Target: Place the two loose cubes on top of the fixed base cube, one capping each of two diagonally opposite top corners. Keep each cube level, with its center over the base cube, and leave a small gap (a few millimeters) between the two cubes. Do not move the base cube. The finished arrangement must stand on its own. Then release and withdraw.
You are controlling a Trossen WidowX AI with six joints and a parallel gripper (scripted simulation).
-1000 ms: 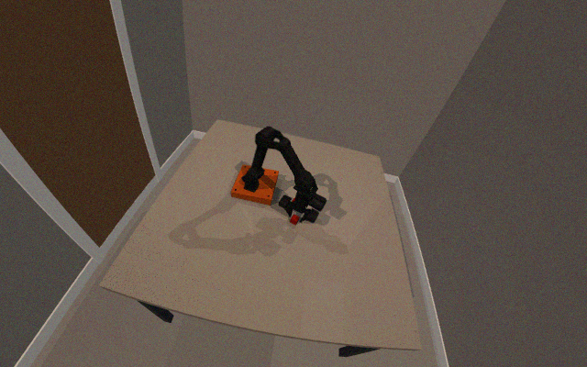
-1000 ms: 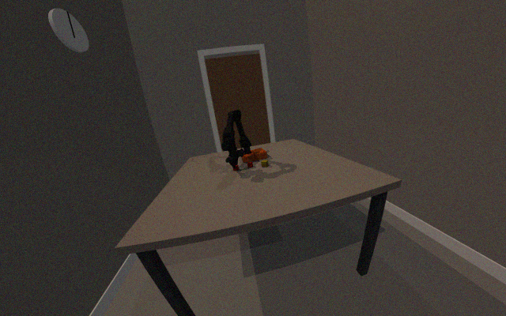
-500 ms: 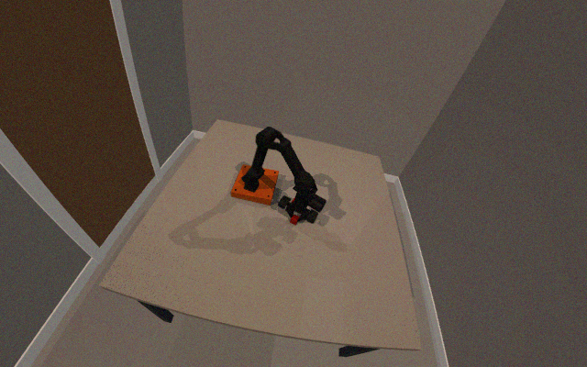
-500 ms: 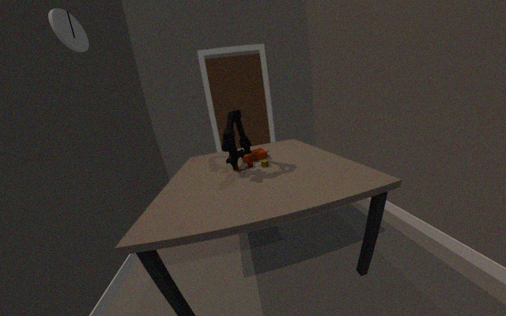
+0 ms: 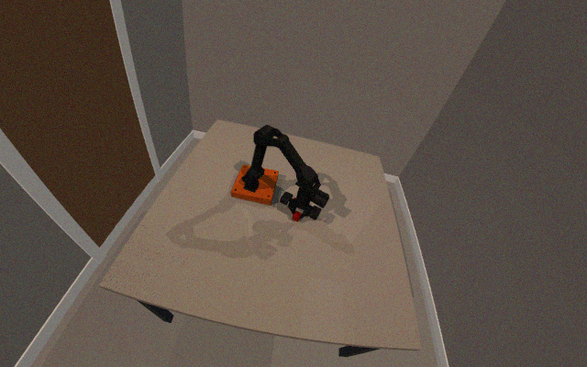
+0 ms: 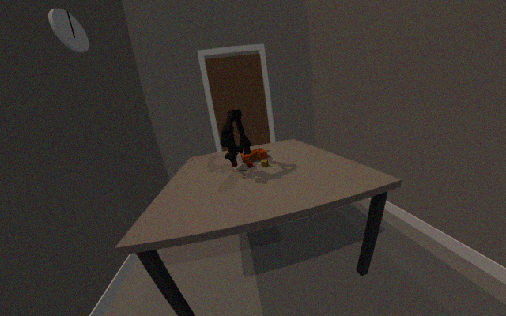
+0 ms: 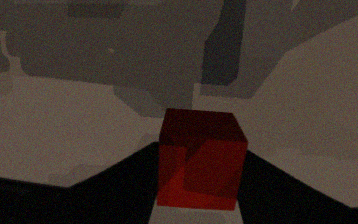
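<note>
The yellow base cube lies 22 cm to the left of my gripper tip, 3 cm below it and 1 cm behind it. The rest, counted from my gripper tip: red cube (right at my gripper tip).
</note>
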